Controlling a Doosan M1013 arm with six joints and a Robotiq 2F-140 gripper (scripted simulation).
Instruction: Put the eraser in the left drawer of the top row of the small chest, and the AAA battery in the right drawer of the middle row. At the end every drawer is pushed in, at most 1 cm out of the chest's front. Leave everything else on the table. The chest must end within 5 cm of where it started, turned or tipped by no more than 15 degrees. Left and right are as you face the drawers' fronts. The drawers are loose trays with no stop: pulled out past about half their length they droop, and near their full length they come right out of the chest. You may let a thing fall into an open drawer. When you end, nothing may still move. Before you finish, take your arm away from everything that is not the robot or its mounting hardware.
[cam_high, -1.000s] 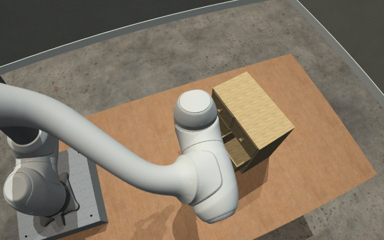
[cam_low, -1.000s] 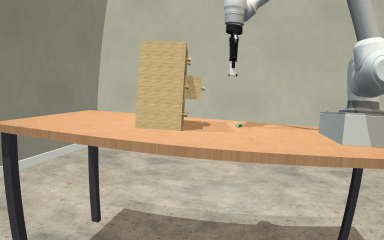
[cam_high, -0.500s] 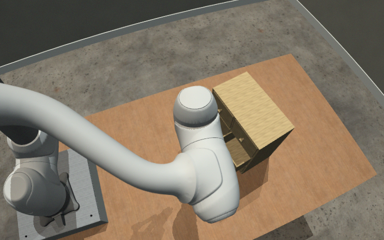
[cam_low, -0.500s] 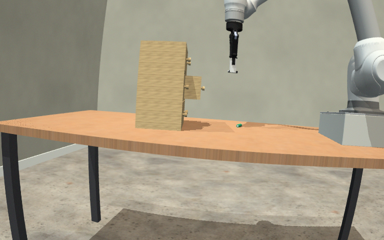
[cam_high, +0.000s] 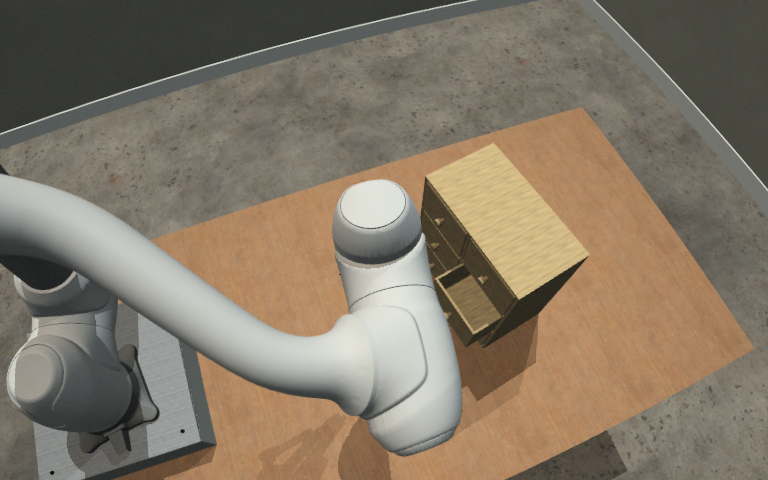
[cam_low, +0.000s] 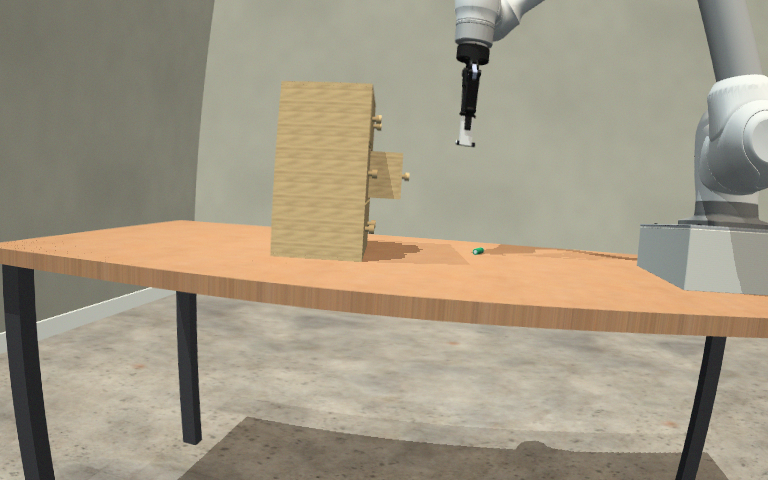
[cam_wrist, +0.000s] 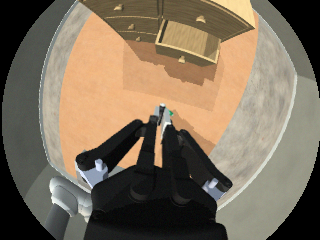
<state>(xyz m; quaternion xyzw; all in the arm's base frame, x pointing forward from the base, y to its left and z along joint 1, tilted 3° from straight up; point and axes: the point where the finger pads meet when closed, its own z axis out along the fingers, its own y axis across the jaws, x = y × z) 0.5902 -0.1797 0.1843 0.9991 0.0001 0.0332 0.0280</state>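
Now: hand 30 mm above the black cylinder. Also, from my hand: eraser 300 mm ahead, 100 mm to the left, 40 mm below; then green AAA battery 270 mm below, 50 mm to the right, 50 mm behind.
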